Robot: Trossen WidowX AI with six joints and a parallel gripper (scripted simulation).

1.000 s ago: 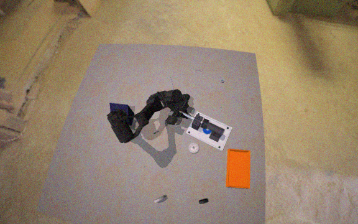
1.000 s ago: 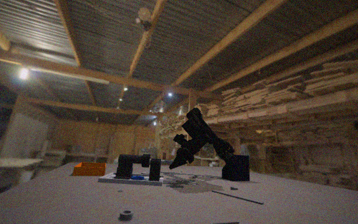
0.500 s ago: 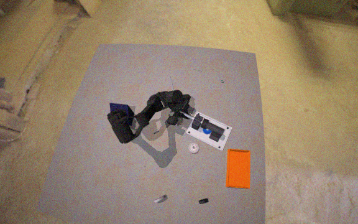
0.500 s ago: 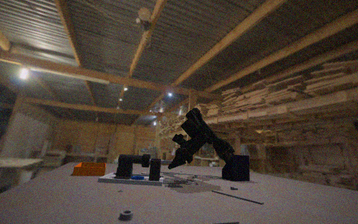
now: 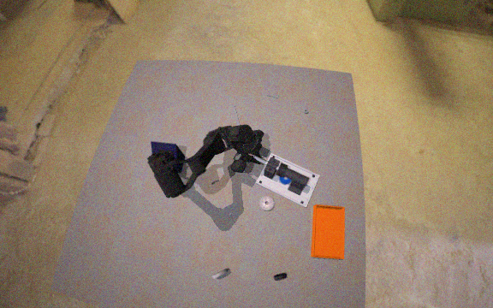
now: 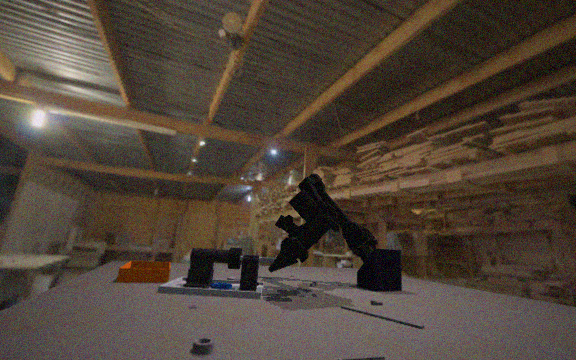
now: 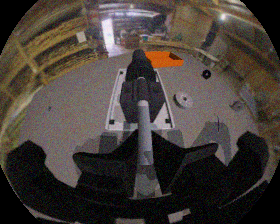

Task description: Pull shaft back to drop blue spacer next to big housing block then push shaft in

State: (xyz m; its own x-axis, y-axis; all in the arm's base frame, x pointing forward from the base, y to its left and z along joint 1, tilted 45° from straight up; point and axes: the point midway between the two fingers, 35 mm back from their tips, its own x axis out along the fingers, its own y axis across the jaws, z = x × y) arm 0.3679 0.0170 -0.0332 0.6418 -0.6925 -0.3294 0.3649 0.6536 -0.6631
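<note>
My gripper tip is 50 mm short of the shaft, 20 mm to the left of it and 30 mm below it. The rest, counted from my gripper tip: blue spacer: 110 mm ahead, 40 mm to the right, 40 mm below; then grey cylinder: 110 mm behind, 440 mm to the right, 20 mm below; then orange tray: 290 mm ahead, 250 mm to the right, 40 mm below.
</note>
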